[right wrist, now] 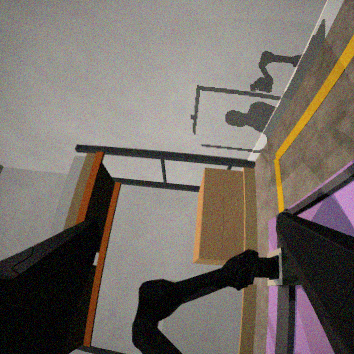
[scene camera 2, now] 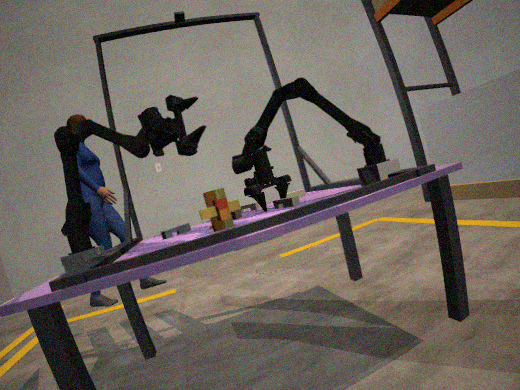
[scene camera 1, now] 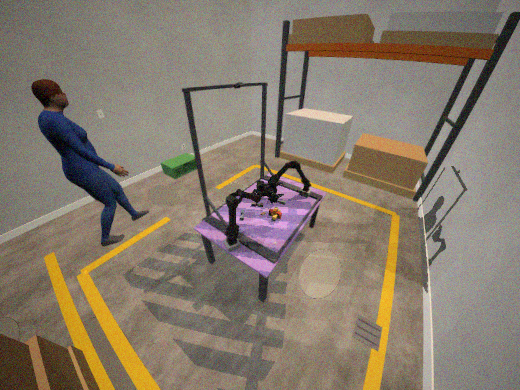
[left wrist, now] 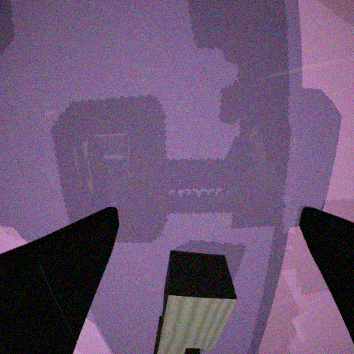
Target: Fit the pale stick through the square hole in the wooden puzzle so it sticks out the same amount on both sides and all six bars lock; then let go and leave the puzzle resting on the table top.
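Seen in the pictures: left gripper, fingertip midpoint: (scene camera 2: 275,207) (left wrist: 211,217); right gripper, fingertip midpoint: (right wrist: 189,225) (scene camera 2: 201,111) (scene camera 1: 284,189); left arm's base, origin of the base link: (right wrist: 273,267) (scene camera 2: 377,163) (scene camera 1: 305,189); right arm's base, origin of the base link: (scene camera 2: 82,251) (scene camera 1: 231,241).
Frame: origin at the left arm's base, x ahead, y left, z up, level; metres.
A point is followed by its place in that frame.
Note:
The wooden puzzle (scene camera 1: 275,214) (scene camera 2: 220,210), a cross of brown, yellow and orange bars, stands near the table's front edge; its square hole cannot be made out. The pale stick (scene camera 2: 296,195) @[x 0.127, y -0.401, z -0.050 m] lies on a grey holder (scene camera 2: 283,203) @[x 0.299, y -0.155, z -0.046 m] to the right of the puzzle; in the left wrist view the striped pale stick (left wrist: 195,320) @[x 0.293, y -0.203, z -0.032 m] shows at the bottom centre, its end dark. My left gripper (scene camera 2: 273,200) @[x 0.298, y -0.242, z -0.059 m] (left wrist: 211,217) @[x 0.298, y -0.242, z -0.059 m] points down, open and empty, low over the table beside the stick. My right gripper (scene camera 2: 200,115) @[x 0.509, y -0.042, z 0.272 m] (right wrist: 189,225) @[x 0.509, y -0.042, z 0.272 m] is open and empty, high above the puzzle.
Other grey holders (scene camera 2: 176,231) @[x 0.655, y -0.355, z -0.048 m] (scene camera 2: 248,206) @[x 0.333, y -0.460, z -0.040 m] stand left of and behind the puzzle. The purple table (scene camera 2: 240,245) @[x 0.543, y 0.162, z -0.074 m] has a dark frame (scene camera 2: 140,32) @[x 0.607, y -0.607, z 0.960 m] (scene camera 1: 195,145) @[x 0.838, y -0.602, z 0.617 m] over it. A person in blue (scene camera 1: 75,140) (scene camera 2: 90,167) stands behind the table. The left arm (right wrist: 200,287) @[x 0.103, y -0.067, z 0.220 m] shows in the right wrist view.

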